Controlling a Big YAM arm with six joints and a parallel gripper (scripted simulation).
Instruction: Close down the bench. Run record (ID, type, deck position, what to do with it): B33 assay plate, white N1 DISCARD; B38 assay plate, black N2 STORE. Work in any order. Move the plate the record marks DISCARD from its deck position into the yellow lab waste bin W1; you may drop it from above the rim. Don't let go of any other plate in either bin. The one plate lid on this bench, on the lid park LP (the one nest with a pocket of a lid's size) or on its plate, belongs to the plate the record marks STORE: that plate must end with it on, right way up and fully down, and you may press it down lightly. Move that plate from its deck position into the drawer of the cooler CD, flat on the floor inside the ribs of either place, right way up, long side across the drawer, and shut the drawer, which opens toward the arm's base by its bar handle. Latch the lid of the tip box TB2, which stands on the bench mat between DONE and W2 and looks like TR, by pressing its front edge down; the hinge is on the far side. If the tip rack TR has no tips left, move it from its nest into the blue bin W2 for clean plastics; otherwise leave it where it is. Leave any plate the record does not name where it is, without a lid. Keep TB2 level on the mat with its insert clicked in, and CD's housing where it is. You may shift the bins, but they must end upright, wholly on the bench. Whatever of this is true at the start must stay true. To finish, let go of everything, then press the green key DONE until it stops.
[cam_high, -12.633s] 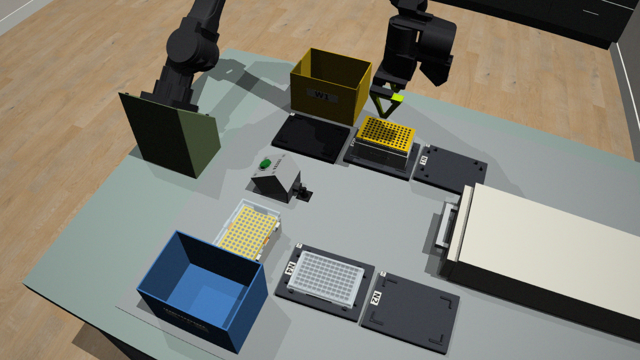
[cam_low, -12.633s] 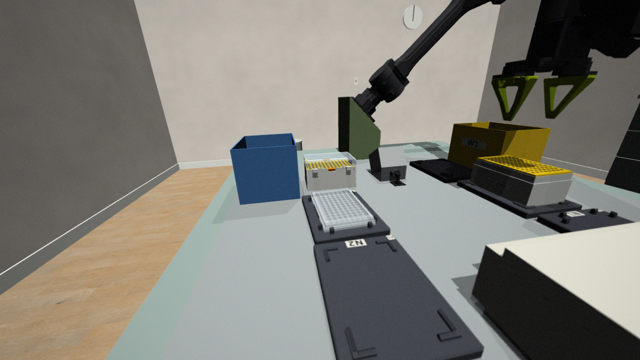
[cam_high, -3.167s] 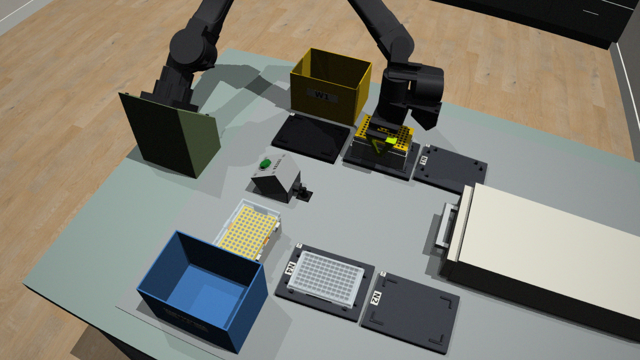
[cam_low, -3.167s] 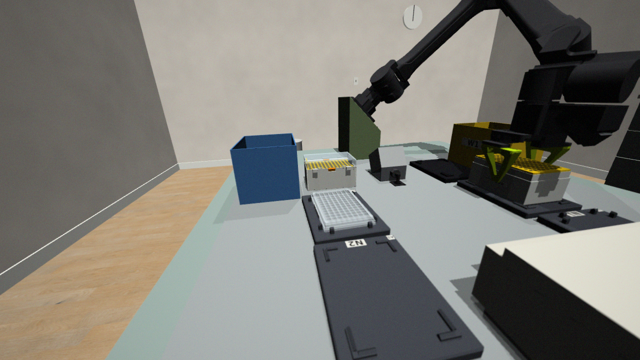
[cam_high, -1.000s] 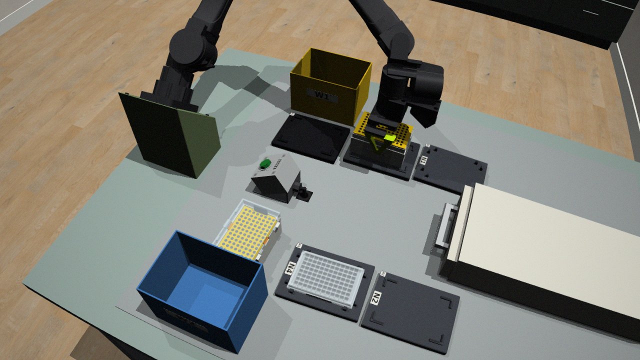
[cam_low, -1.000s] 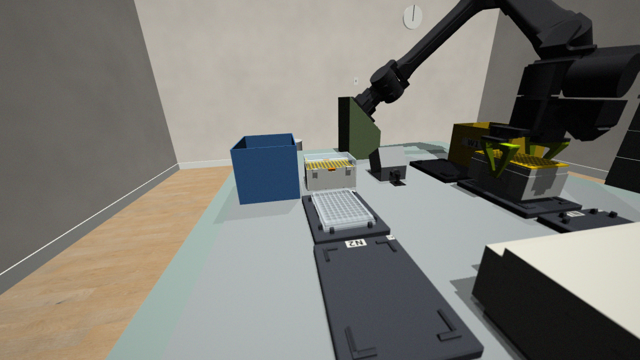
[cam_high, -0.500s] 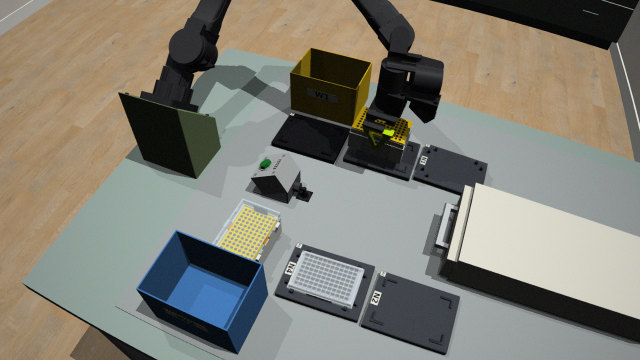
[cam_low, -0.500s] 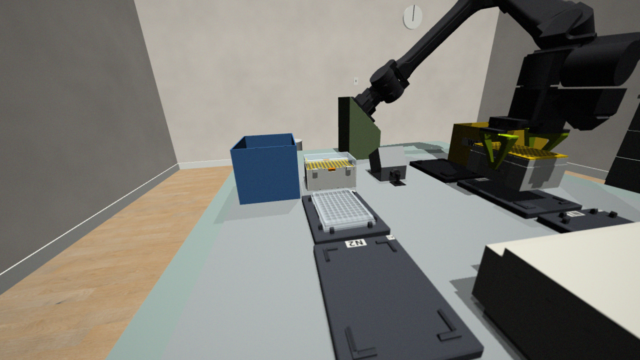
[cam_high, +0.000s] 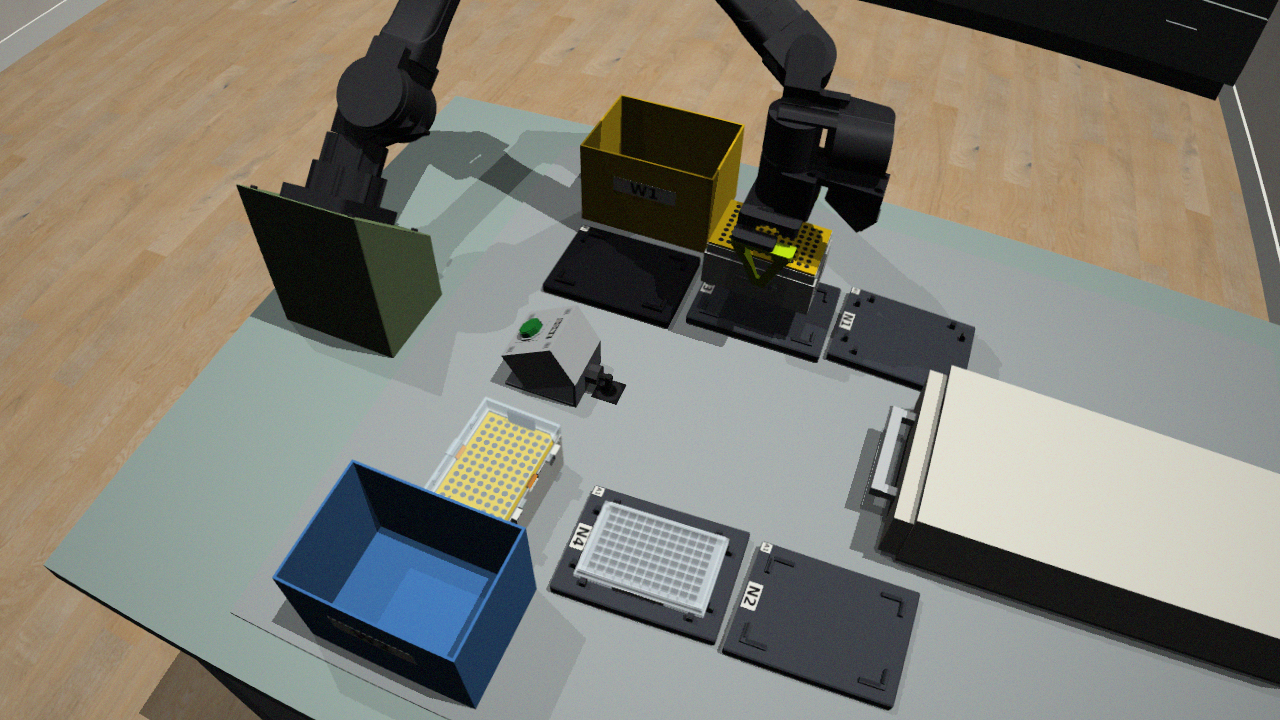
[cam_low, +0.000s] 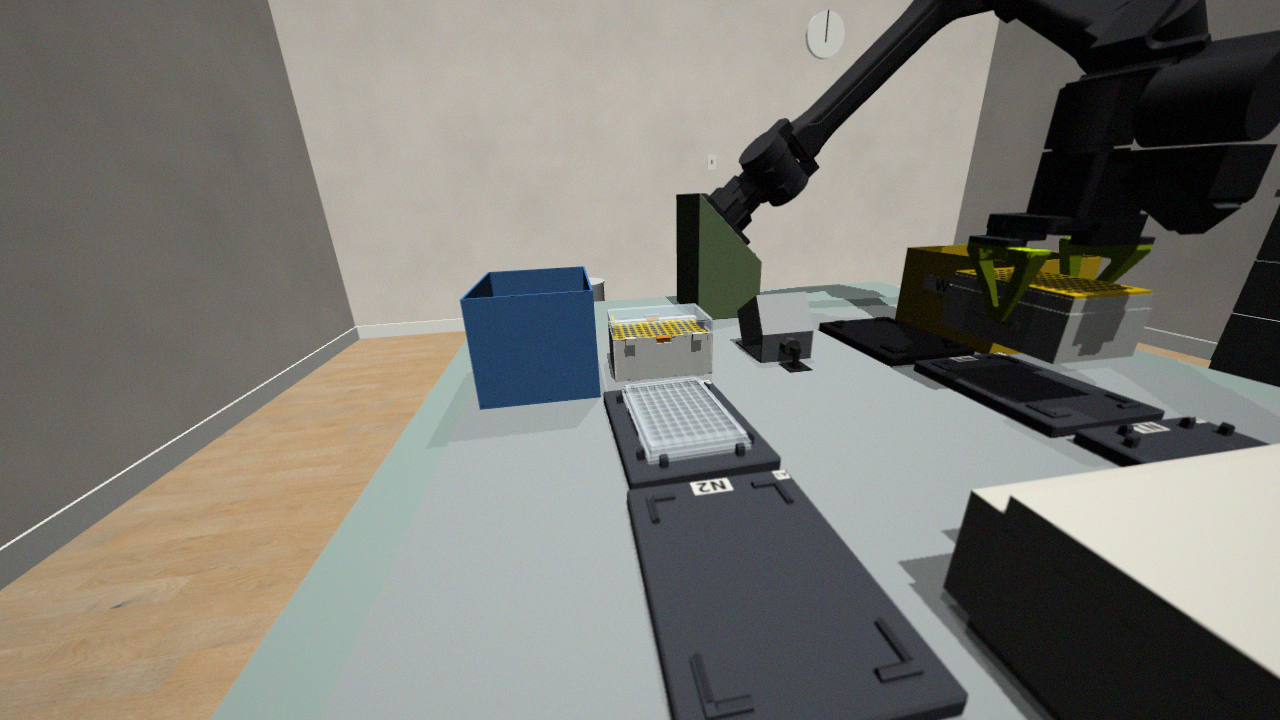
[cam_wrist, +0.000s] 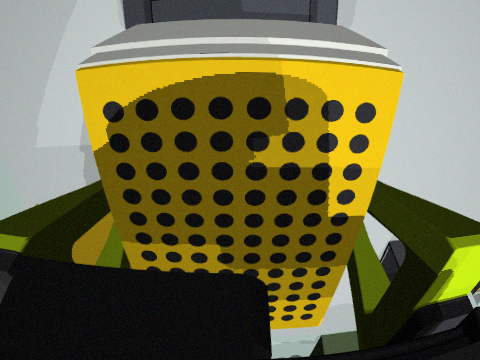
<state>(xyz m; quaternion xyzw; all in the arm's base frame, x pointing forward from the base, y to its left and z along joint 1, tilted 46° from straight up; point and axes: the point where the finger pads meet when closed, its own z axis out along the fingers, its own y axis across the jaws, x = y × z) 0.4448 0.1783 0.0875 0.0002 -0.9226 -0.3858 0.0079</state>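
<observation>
Right now the nest N3 is 8 cm below my hand and 1 cm ahead of it. From my hand the other things lie so: black lid park: 17 cm behind, 8 cm below, 2 cm to the right; nest N1: 18 cm ahead, 8 cm below, 1 cm to the left; tip rack TR: 1 cm to the right, 1 cm behind, 1 cm above.
</observation>
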